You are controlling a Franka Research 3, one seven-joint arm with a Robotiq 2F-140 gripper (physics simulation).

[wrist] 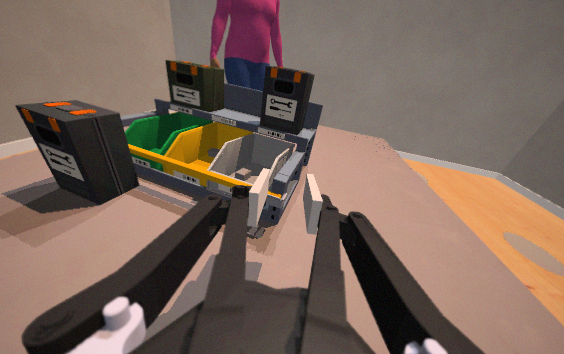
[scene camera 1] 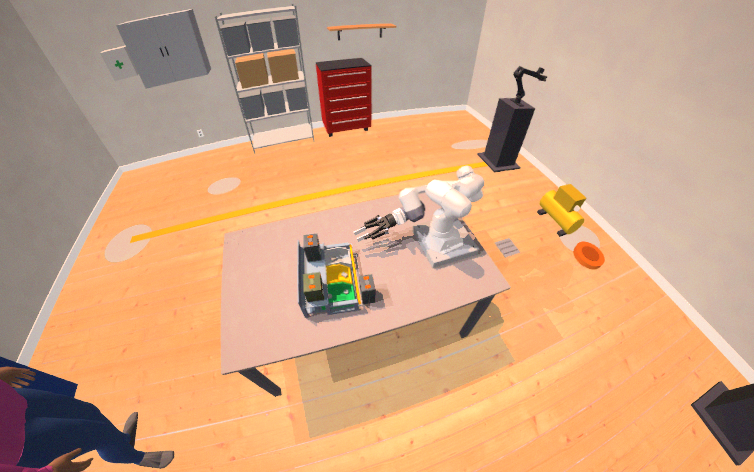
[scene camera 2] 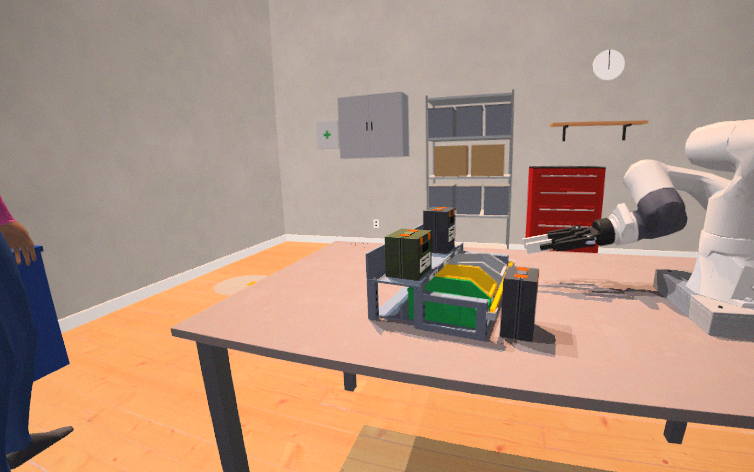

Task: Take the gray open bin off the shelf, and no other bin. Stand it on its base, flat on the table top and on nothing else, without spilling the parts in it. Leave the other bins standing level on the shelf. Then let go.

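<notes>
The gray open bin point(scene camera 1: 339, 254) point(scene camera 2: 479, 259) point(wrist: 270, 145) sits in the gray-blue shelf point(scene camera 1: 301, 281) point(scene camera 2: 481, 322) point(wrist: 312, 127), at the right end of the row in the wrist view. A small block point(wrist: 243, 173) shows inside it. The yellow bin point(scene camera 1: 335, 272) point(wrist: 192, 142) is beside it, and the green bin point(scene camera 1: 340, 292) point(scene camera 2: 450, 316) point(wrist: 152, 131) is at the far end. My gripper point(scene camera 1: 358, 234) point(scene camera 2: 528, 244) point(wrist: 286, 183) is partly open with nothing between its fingers. It is above the table point(scene camera 1: 261, 328) point(scene camera 2: 306, 333) point(wrist: 380, 250), in front of the gray bin's end and apart from it.
A yellow bar point(wrist: 200, 174) crosses the bins' fronts. A dark case point(scene camera 1: 367, 289) point(scene camera 2: 519, 306) point(wrist: 80, 150) stands before the green end. A dark green case point(scene camera 1: 313, 287) point(scene camera 2: 407, 254) point(wrist: 192, 85) and another dark case point(scene camera 1: 311, 247) point(scene camera 2: 439, 229) point(wrist: 286, 100) stand on the upper level.
</notes>
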